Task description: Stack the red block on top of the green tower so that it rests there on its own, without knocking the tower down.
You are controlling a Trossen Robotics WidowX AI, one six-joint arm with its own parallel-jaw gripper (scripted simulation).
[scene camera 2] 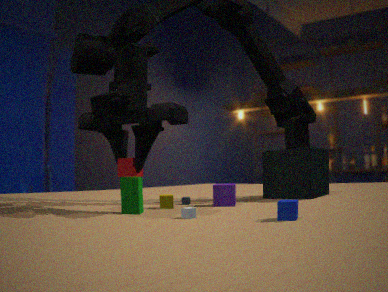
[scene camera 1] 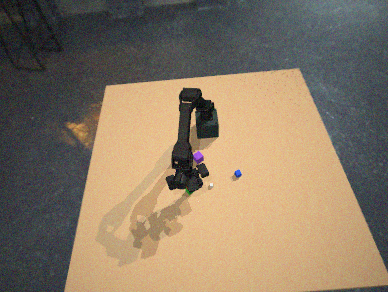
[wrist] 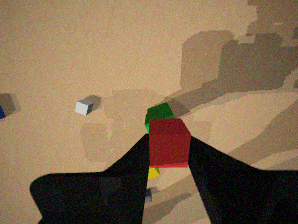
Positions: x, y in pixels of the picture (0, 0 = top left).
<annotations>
my gripper: holds a red block point(wrist: 169, 139)
</annotations>
